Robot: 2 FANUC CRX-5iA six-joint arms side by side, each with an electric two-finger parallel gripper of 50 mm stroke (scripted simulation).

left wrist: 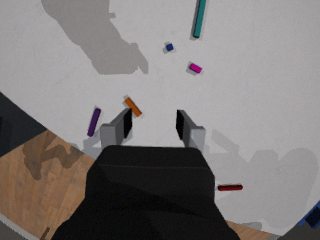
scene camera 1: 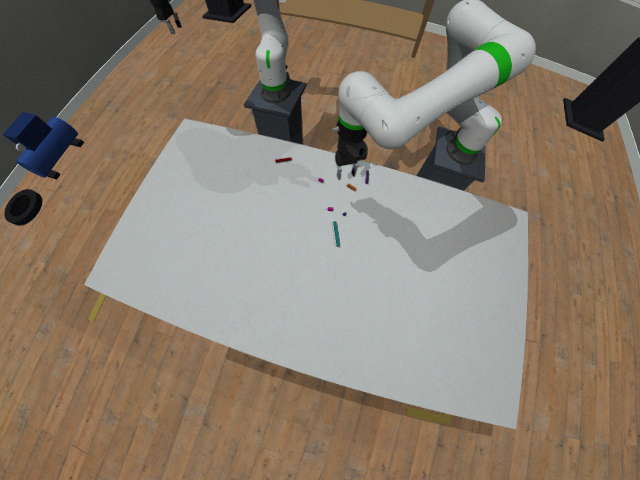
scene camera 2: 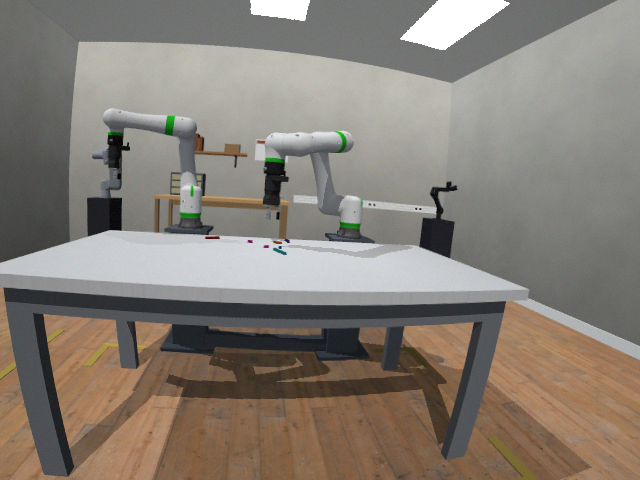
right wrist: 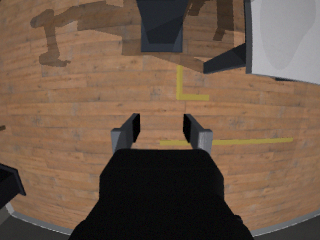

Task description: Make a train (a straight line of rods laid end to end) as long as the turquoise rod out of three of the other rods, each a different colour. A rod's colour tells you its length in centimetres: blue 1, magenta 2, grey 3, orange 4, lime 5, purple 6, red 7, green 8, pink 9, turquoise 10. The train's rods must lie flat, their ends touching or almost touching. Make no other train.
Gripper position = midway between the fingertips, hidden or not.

In view: the left gripper (left wrist: 154,118), the right gripper (right wrist: 161,122) and an arm pedestal (scene camera 1: 285,128).
